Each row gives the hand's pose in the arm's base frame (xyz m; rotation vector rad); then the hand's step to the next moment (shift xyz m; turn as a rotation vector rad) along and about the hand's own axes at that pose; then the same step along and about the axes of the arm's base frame.
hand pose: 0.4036 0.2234 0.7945 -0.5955 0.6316 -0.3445
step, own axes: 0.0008 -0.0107 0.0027 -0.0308 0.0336 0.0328
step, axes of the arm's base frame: 0.0010 -0.0076 0.0080 0.0017 0.0542 0.0145
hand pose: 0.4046 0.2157 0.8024 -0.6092 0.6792 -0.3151
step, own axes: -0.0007 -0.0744 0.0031 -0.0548 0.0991 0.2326
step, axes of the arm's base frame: -0.0042 -0.0566 0.0482 0.1223 0.2004 0.1087
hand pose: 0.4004 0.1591 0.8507 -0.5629 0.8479 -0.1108
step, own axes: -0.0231 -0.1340 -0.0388 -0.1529 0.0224 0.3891
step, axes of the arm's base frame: -0.0270 -0.1232 0.0640 0.1818 0.2326 0.2969
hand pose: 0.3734 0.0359 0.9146 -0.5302 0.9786 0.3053
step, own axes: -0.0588 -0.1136 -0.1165 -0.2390 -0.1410 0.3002
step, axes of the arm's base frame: -0.0593 -0.1597 0.0304 0.1511 0.0464 0.3770
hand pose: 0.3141 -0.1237 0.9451 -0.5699 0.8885 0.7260
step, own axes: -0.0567 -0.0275 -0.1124 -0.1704 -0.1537 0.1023
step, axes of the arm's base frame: -0.0577 -0.1151 -0.0060 0.0942 -0.0794 0.2190
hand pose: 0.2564 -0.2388 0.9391 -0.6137 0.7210 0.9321
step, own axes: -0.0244 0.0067 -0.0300 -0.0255 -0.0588 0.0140
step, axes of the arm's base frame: -0.0241 -0.0310 -0.0006 0.0449 -0.0294 0.0377
